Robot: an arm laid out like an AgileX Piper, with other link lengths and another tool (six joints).
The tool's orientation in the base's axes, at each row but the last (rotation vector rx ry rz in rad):
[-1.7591, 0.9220, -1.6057]
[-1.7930, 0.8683, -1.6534]
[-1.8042, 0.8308, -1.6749]
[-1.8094, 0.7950, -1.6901]
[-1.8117, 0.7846, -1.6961]
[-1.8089, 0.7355, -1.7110]
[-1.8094, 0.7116, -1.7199]
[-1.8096, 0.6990, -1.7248]
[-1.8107, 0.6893, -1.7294]
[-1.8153, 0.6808, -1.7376]
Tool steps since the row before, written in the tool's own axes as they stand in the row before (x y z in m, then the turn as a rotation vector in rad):
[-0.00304, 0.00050, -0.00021, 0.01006, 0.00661, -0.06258]
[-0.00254, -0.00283, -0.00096, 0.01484, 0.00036, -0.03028]
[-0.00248, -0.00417, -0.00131, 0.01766, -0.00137, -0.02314]
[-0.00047, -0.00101, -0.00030, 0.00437, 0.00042, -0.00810]
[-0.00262, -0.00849, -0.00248, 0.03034, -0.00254, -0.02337]
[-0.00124, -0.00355, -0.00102, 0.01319, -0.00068, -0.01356]
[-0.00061, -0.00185, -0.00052, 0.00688, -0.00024, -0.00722]
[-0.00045, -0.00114, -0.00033, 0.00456, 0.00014, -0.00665]
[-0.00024, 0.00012, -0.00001, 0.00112, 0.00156, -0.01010]
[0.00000, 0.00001, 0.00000, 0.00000, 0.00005, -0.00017]
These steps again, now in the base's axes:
[-0.00037, 0.00215, -0.00218, -0.06251, -0.00988, 0.00746]
[-0.00078, 0.00379, 0.00061, -0.02961, -0.01059, 0.01217]
[-0.00107, 0.00466, 0.00155, -0.02225, -0.01171, 0.01473]
[-0.00026, 0.00104, 0.00044, -0.00792, -0.00339, 0.00327]
[-0.00211, 0.00777, 0.00450, -0.02190, -0.02004, 0.02433]
[-0.00099, 0.00337, 0.00169, -0.01293, -0.00906, 0.01045]
[-0.00053, 0.00174, 0.00088, -0.00689, -0.00481, 0.00537]
[-0.00035, 0.00112, 0.00048, -0.00643, -0.00346, 0.00342]
[-0.00002, 0.00008, -0.00026, -0.01003, -0.00224, 0.00007]
[0.00000, -0.00001, -0.00001, -0.00017, -0.00004, -0.00003]

